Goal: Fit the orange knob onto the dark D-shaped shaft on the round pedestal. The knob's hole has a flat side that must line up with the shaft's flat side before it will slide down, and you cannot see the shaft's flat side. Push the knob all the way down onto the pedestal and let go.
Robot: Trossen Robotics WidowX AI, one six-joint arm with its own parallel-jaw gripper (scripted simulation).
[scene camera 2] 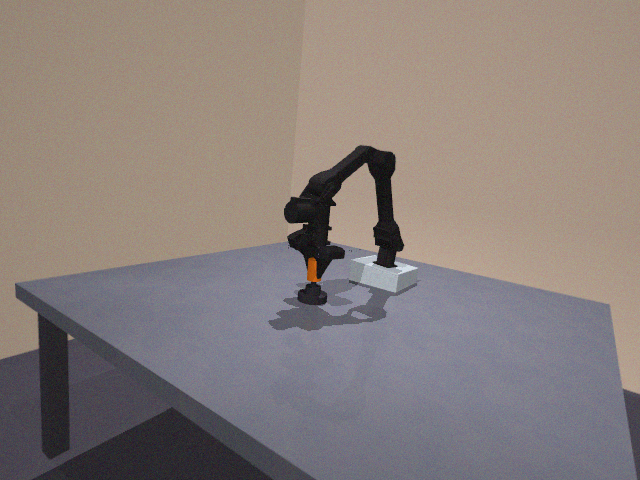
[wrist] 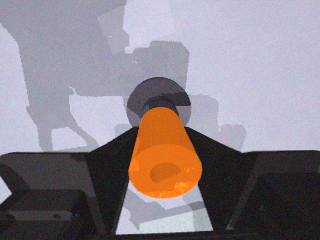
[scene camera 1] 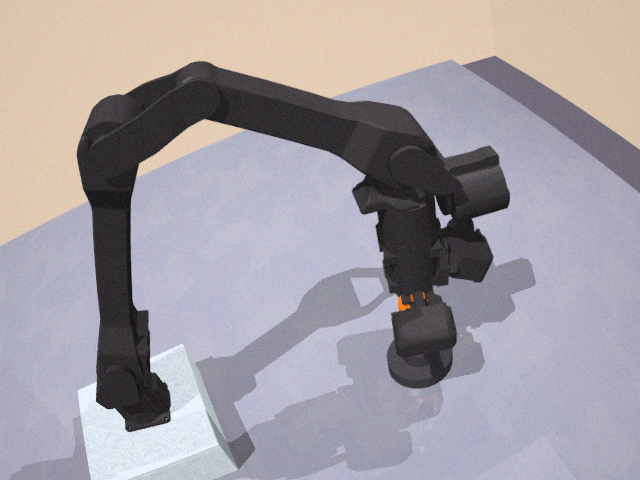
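Note:
Scene camera 1 gives me my gripper (scene camera 1: 417, 328) and, in the same view, a round dark pedestal (scene camera 1: 420, 371). In scene camera 2 I see my gripper (scene camera 2: 314, 276). The wrist view has an orange knob (wrist: 164, 164), and there I also find my gripper (wrist: 161, 131) as well as the pedestal (wrist: 154, 92).

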